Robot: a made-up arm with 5 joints.
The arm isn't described. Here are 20 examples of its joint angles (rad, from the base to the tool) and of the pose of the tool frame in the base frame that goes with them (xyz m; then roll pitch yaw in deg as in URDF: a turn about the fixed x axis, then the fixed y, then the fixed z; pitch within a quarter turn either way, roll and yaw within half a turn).
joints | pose
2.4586 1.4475 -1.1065 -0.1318 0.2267 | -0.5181 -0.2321 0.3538 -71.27 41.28 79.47
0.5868 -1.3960 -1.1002 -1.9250 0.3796 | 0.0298 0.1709 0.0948 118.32 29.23 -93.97
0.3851 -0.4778 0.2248 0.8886 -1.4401 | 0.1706 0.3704 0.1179 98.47 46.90 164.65
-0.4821 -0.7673 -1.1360 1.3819 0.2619 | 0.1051 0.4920 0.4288 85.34 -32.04 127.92
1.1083 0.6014 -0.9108 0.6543 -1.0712 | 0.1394 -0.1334 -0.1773 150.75 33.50 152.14
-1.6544 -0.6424 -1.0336 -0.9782 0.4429 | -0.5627 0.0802 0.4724 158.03 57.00 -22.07
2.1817 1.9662 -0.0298 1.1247 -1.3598 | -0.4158 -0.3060 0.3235 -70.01 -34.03 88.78
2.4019 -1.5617 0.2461 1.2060 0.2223 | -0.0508 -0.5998 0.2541 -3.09 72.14 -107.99
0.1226 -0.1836 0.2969 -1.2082 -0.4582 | -0.0152 0.3578 0.1026 -175.00 -68.06 145.96
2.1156 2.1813 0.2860 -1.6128 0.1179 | -0.2452 -0.1804 0.1849 139.92 43.88 -136.42
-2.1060 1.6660 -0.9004 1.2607 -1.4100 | -0.4230 0.2010 0.4329 -78.21 38.67 73.56
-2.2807 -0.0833 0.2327 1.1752 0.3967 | -0.4379 0.0641 0.6795 33.21 33.06 119.52
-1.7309 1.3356 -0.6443 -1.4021 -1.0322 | -0.3984 0.2716 0.4178 116.73 -26.31 -118.37
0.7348 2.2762 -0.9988 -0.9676 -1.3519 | 0.0344 -0.2079 -0.0107 -157.08 8.17 94.51
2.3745 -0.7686 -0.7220 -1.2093 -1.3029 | 0.0735 -0.4429 0.1620 101.09 -32.18 96.60
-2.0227 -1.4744 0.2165 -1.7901 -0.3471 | -0.2679 -0.2641 0.4786 139.41 0.64 7.08
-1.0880 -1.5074 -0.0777 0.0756 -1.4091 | -0.1741 -0.0048 0.6800 -26.76 26.95 -147.02
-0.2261 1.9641 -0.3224 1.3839 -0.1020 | 0.2790 0.0179 0.1318 -92.45 4.85 -91.61
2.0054 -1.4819 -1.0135 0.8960 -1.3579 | 0.1440 -0.2385 0.2510 3.83 29.27 44.50
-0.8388 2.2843 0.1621 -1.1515 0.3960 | -0.1369 0.0205 0.3007 -79.02 28.74 136.31
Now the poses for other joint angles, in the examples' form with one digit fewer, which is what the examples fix.
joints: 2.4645 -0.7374 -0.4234 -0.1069 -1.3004
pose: 0.044 -0.483 0.109 120.5 34.4 87.1
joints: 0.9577 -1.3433 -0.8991 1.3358 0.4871
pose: 0.413 -0.048 0.011 119.5 -0.6 62.8
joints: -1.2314 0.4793 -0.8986 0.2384 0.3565
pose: -0.228 0.501 0.283 130.3 40.3 -154.6
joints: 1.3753 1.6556 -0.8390 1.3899 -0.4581
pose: -0.069 -0.497 0.054 -108.6 -9.1 -158.5
